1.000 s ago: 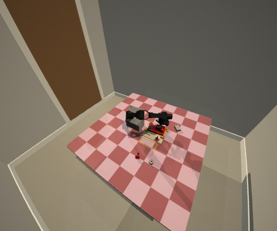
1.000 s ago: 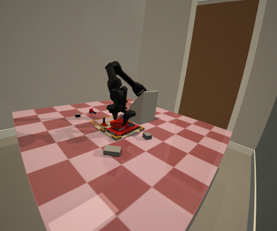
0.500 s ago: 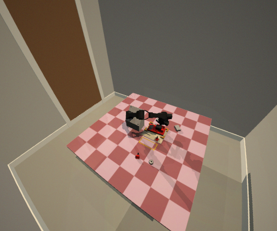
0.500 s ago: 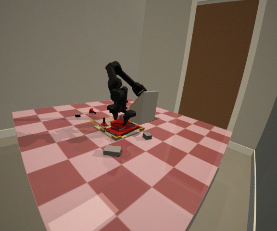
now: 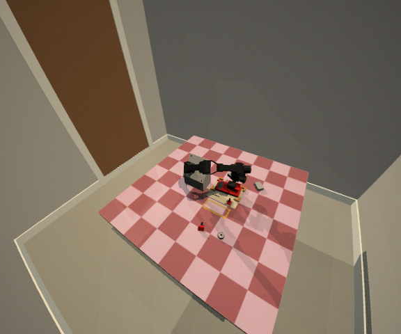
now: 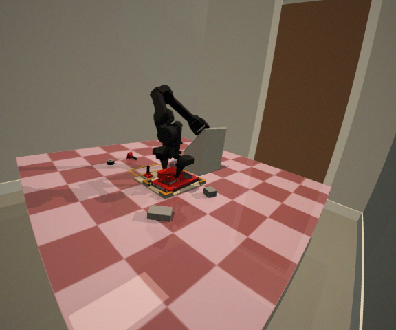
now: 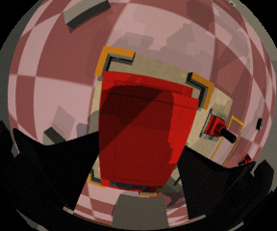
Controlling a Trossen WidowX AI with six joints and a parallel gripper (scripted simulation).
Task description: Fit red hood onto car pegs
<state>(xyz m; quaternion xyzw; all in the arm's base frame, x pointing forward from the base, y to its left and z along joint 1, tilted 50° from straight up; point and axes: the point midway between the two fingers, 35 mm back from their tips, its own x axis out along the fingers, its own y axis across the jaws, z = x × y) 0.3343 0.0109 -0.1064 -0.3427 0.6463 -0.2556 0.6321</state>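
My gripper tip is 3 cm above the grey engine block. From my gripper tip the other things lie so: red hood 1 cm above; dark ring 39 cm to the right, 10 cm ahead, 5 cm below.
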